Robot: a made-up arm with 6 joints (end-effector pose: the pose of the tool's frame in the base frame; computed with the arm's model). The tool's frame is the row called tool. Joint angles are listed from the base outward.
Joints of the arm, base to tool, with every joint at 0 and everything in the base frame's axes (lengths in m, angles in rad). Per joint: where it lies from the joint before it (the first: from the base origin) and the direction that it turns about. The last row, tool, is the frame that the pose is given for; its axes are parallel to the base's.
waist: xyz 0.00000 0.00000 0.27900 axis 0 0 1
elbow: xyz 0.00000 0.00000 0.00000 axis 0 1 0
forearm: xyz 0.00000 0.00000 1.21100 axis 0 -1 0
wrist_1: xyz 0.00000 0.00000 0.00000 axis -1 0 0
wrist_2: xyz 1.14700 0.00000 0.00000 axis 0 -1 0
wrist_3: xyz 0.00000 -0.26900 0.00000 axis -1 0 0
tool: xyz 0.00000 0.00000 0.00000
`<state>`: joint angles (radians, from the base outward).
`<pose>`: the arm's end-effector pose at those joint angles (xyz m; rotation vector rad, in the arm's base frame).
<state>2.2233 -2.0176 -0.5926 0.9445 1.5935 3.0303</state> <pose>0.8181 -0.8110 0.9222 0.1003 -0.2567 -1.8480</pose>
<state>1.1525 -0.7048 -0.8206 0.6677 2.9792 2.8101</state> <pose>0.3449 0.2559 1.2344 0.3670 -1.1476 -1.7546</pose>
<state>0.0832 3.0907 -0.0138 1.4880 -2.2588 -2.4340</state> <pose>-1.0691 -0.1115 -1.2409 -2.1848 0.8740 -0.5037</pose>
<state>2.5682 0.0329 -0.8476 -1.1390 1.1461 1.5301</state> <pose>-0.4277 0.4102 0.4494 -0.7646 -0.6683 1.5009</pose>
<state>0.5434 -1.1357 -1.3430 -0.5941 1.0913 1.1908</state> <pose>0.1095 -0.1943 0.4060 -0.4461 -0.6356 -0.2778</pose>
